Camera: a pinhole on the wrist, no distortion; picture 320 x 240 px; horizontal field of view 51.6 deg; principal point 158.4 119.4 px. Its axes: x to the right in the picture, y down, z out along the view. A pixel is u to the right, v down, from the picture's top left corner.
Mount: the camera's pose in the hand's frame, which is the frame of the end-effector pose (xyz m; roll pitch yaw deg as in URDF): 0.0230 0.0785 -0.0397 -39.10 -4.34 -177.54
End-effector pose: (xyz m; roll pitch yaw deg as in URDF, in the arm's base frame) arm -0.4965 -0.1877 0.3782 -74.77 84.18 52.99
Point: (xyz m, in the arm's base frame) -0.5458 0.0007 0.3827
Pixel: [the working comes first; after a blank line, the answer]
In the camera's frame: 0.0384 -0.0171 0.2651

206.3 98.1
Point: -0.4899 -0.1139 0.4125
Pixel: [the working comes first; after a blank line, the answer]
In the camera's frame: 0.0634 0.0437 0.1518

296.5 214.6
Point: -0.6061 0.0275 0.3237
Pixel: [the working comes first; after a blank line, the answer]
In the camera's frame: -0.0159 -0.0822 0.2906

140.3 25.8
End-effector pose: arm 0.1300 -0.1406 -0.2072 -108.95 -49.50 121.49
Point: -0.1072 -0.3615 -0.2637
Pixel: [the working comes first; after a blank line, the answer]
In the camera's frame: 0.1411 -0.0596 0.3722

283.9 66.4
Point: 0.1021 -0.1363 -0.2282
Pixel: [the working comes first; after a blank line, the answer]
In the camera's frame: 0.0348 0.0032 0.0884

288.6 131.5
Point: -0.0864 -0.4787 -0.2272
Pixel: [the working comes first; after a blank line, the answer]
In the camera's frame: 0.1906 0.0276 0.4460

299.8 139.9
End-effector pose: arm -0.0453 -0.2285 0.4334 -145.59 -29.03 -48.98
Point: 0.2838 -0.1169 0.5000
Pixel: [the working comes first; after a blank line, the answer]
In the camera's frame: -0.0924 0.1207 0.3994

81.8 219.5
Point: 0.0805 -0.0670 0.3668
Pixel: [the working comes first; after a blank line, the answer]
In the camera's frame: 0.1129 0.0573 0.2753

294.1 188.3
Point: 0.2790 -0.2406 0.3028
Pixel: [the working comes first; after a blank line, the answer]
In the camera's frame: -0.0740 -0.1104 0.3783

93.7 22.8
